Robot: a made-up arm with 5 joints.
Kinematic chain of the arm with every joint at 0, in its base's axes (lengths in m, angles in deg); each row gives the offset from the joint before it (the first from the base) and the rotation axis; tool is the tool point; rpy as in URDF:
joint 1: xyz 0 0 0.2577 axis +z
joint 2: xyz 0 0 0 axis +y
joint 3: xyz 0.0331 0 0.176 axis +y
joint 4: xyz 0.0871 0 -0.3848 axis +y
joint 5: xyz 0.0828 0 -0.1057 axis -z
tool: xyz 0 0 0 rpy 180 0 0
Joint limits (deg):
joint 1: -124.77..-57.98
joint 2: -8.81..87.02
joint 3: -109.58..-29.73
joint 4: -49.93..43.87
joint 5: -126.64..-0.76
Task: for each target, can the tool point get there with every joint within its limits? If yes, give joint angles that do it. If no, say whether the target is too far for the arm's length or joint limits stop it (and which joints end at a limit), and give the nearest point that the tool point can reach.
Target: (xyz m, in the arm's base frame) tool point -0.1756 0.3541 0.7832
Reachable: no: joint limits stop it (at a limit: joint 1, joint 2, joint 3, joint 4) | nearest point -0.1387 -0.1998 0.8166 | short by 0.556 m
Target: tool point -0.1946 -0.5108 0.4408
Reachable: yes | joints -110.86 11.78 -77.29 -33.18 -52.89
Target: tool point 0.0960 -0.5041 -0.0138
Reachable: yes | joints -79.22 47.62 -71.60 -6.33 -24.47
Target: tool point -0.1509 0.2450 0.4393
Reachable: no: joint limits stop it (at a limit: joint 2, joint 3, joint 4) | nearest point -0.1148 0.1864 -0.1082 | short by 0.552 m
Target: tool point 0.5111 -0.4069 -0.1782
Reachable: no: too far | nearest point 0.2888 -0.4618 -0.1277 | short by 0.234 m
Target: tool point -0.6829 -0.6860 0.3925
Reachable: no: too far | nearest point -0.3768 -0.5427 0.3512 | short by 0.341 m
